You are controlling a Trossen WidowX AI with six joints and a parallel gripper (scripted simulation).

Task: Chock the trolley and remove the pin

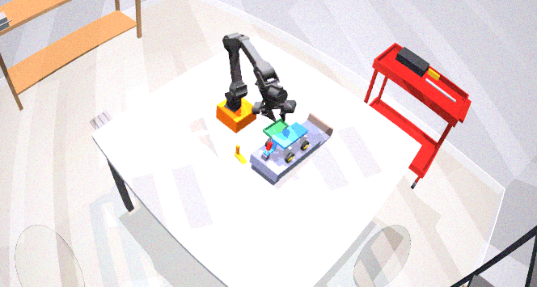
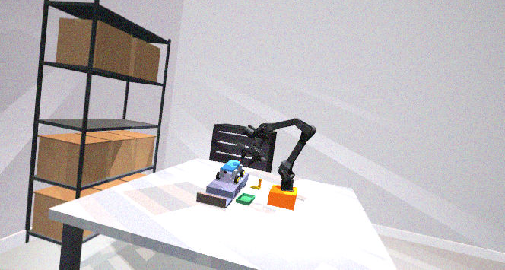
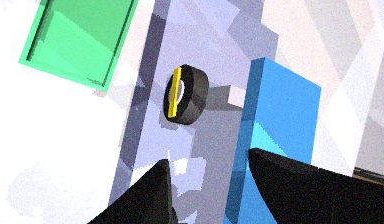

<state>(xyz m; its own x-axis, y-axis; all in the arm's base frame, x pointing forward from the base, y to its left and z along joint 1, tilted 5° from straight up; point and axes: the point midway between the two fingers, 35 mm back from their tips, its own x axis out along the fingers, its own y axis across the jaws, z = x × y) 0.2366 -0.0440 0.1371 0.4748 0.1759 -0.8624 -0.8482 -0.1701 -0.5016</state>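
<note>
Now: the yellow chock 90 mm behind my gripper tip, 150 mm to the right of it and 150 mm below it. The rest, counted from my gripper tip: red-headed stop pin: 30 mm ahead, 140 mm to the right, 40 mm below; green tray: 40 mm behind, 90 mm to the left, 170 mm below; trolley: 70 mm ahead, 40 mm to the right, 60 mm below.
</note>
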